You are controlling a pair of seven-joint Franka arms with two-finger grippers.
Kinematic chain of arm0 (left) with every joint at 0, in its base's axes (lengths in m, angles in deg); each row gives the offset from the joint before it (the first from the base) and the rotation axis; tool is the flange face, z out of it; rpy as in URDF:
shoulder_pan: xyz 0 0 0.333 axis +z
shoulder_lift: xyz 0 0 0 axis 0.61 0.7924 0
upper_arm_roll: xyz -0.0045 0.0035 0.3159 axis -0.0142 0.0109 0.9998
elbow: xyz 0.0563 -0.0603 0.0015 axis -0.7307 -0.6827 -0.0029
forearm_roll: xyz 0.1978 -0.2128 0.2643 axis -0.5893 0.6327 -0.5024
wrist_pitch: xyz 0 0 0 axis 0.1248 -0.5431 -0.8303
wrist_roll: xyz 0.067 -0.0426 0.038 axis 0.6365 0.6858 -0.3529
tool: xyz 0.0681 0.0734 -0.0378 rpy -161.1 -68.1 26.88
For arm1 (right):
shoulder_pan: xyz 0 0 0.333 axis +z
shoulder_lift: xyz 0 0 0 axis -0.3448 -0.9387 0
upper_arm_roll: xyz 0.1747 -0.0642 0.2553 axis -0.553 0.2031 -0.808
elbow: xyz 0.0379 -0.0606 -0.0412 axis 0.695 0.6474 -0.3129
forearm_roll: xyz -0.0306 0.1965 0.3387 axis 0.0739 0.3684 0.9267
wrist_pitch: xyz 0 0 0 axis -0.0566 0.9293 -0.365
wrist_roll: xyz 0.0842 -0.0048 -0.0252 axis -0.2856 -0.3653 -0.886
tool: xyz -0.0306 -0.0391 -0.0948 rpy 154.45 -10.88 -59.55
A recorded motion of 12 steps. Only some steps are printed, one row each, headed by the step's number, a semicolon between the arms.
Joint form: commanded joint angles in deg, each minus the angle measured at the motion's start. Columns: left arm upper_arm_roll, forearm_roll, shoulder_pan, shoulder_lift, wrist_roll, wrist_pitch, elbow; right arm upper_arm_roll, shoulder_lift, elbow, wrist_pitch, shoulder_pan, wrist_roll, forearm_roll.
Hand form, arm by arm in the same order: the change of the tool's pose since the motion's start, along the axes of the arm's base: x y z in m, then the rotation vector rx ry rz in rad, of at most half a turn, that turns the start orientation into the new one. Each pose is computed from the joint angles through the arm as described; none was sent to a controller.
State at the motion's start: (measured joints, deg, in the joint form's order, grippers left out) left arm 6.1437 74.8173 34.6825 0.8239 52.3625 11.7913 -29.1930; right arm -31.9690 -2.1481 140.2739 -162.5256 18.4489 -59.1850 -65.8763
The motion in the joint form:
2: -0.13 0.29 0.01 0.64 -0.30 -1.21 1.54; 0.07 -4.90 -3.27 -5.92 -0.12 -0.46 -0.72
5: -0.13 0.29 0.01 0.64 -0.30 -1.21 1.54; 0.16 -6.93 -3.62 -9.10 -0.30 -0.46 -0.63
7: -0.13 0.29 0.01 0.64 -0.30 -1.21 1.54; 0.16 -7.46 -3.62 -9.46 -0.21 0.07 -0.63
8: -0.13 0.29 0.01 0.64 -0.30 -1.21 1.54; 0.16 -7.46 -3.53 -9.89 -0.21 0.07 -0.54
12: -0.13 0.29 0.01 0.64 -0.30 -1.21 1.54; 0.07 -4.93 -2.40 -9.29 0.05 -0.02 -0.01
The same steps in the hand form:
2: 0.0014 -0.0017 0.0047 -0.0049 0.0061 0.0026; 0.0148 0.0022 -0.0242 0.0088 -0.0685 0.0372
5: 0.0014 -0.0017 0.0047 -0.0049 0.0061 0.0026; 0.0158 0.0013 -0.0407 0.0208 -0.0922 0.0441
7: 0.0014 -0.0017 0.0047 -0.0049 0.0061 0.0026; 0.0150 0.0027 -0.0466 0.0258 -0.0903 0.0383
8: 0.0014 -0.0017 0.0047 -0.0049 0.0061 0.0026; 0.0150 0.0030 -0.0464 0.0283 -0.0960 0.0388
12: 0.0014 -0.0017 0.0047 -0.0049 0.0061 0.0026; 0.0143 0.0064 -0.0244 0.0319 -0.1106 0.0367

